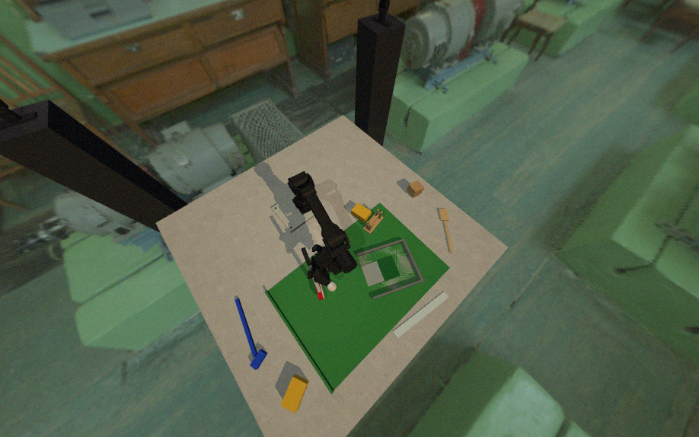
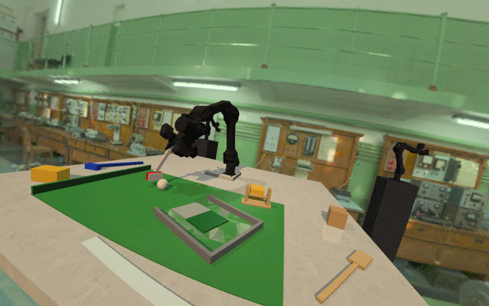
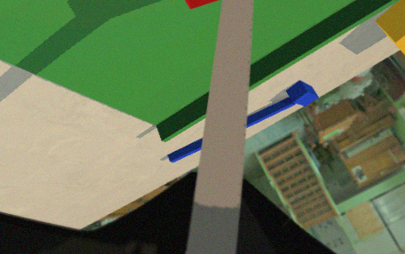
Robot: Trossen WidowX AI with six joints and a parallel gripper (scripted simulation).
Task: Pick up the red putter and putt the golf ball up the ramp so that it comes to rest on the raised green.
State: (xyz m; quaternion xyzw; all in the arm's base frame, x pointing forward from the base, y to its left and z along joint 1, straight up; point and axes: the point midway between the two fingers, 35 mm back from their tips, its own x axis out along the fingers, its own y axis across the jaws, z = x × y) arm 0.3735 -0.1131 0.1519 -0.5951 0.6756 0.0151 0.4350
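The white golf ball is 12 cm below my gripper tip, 6 cm to the left of it and 6 cm ahead of it. The rest, counted from my gripper tip: green mat: 19 cm to the left, 15 cm below, 10 cm ahead; then red putter: 2 cm to the left, 1 cm below, 1 cm ahead; then blue putter: 32 cm to the right, 14 cm below, 4 cm ahead.
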